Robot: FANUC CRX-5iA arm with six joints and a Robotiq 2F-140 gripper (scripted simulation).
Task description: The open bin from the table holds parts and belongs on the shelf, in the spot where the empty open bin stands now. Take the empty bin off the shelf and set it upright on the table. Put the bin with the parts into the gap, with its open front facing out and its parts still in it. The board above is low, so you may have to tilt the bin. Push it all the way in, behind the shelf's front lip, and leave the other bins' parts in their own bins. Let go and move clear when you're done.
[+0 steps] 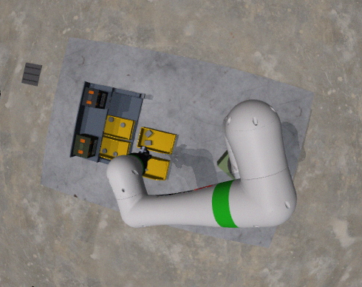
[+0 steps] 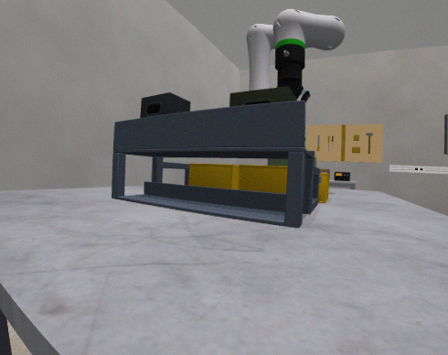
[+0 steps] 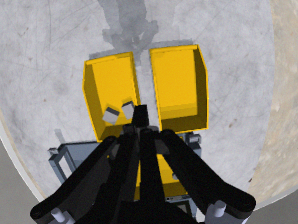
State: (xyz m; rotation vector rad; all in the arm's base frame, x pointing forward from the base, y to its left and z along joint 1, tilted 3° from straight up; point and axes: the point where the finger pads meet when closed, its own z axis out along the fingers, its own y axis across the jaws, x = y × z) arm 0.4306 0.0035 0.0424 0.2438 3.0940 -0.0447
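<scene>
The grey part lies 17 cm below my hand, 9 cm to the right of it and 3 cm ahead of it. The rest, counted from my hand: dark shelf (23 cm ahead, 12 cm to the right, 12 cm below); black box (28 cm ahead, 25 cm to the right, 2 cm below).
</scene>
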